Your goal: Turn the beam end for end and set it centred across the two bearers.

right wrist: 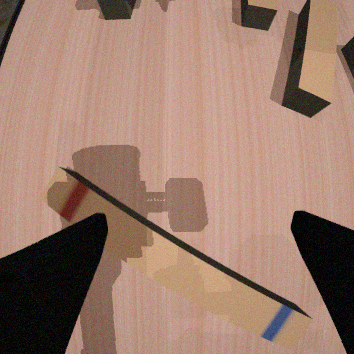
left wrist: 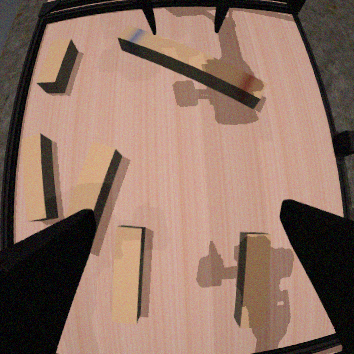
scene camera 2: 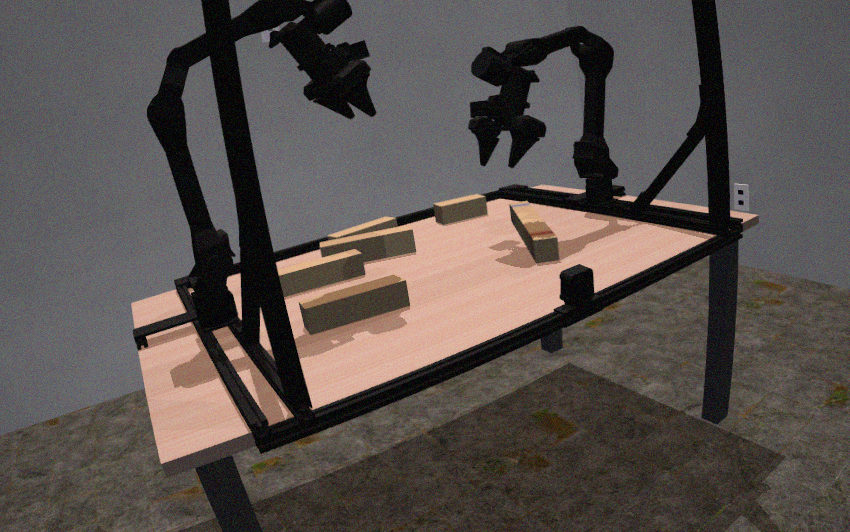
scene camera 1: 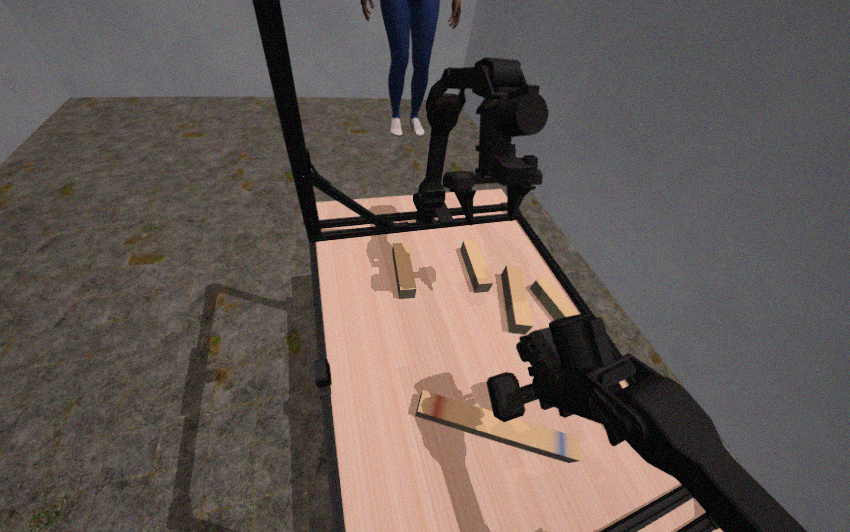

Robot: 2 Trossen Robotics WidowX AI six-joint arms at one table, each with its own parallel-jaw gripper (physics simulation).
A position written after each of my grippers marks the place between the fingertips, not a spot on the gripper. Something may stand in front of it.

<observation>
My left gripper (scene camera 2: 363, 116) is open and holds nothing. My right gripper (scene camera 1: 515, 376) is open, with nothing in its grasp. Also in view: a beam (scene camera 1: 433, 407).
The beam is seen too in the right wrist view (right wrist: 139, 242), in the left wrist view (left wrist: 210, 71) and in scene camera 2 (scene camera 2: 542, 243). My left gripper shows as well in the left wrist view (left wrist: 188, 214) and in scene camera 1 (scene camera 1: 490, 222). My right gripper also shows in the right wrist view (right wrist: 201, 222) and in scene camera 2 (scene camera 2: 496, 166).
</observation>
